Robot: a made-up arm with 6 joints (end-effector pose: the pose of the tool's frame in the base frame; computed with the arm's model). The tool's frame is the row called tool. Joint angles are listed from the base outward.
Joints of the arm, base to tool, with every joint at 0 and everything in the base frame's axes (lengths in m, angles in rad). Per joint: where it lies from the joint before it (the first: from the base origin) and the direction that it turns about. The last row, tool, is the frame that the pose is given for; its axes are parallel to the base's.
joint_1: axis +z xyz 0 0 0.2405
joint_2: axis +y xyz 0 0.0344 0
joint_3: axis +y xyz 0 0 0.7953
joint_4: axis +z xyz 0 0 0.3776
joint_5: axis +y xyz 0 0 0
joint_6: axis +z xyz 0 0 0.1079
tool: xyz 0 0 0
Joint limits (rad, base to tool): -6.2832..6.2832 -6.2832..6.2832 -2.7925..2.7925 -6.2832..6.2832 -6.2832..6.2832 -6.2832..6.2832
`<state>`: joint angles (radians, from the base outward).
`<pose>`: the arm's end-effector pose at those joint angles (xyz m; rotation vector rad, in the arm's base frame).
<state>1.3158 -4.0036 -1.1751 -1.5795 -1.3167 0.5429</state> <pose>0.1092 0.9695 -0.0960 -1.3512 -0.7349 0.9456</pose>
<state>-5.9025 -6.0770 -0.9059 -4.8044 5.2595 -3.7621</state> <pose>-0.0929 -0.0989 1.3453 1.0184 0.8440 -1.2903</pose>
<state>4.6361 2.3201 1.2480 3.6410 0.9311 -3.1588</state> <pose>-0.0428 -0.4667 -0.7351 2.4839 1.5355 -0.8638</pose>
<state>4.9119 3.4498 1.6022 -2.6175 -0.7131 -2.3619</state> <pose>-0.0613 0.6547 -0.3067 -0.6529 0.1445 -0.2709</pose>
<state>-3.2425 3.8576 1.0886 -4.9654 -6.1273 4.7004</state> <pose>0.9819 -0.1503 -0.2432 1.7011 -0.0269 2.1711</pose>
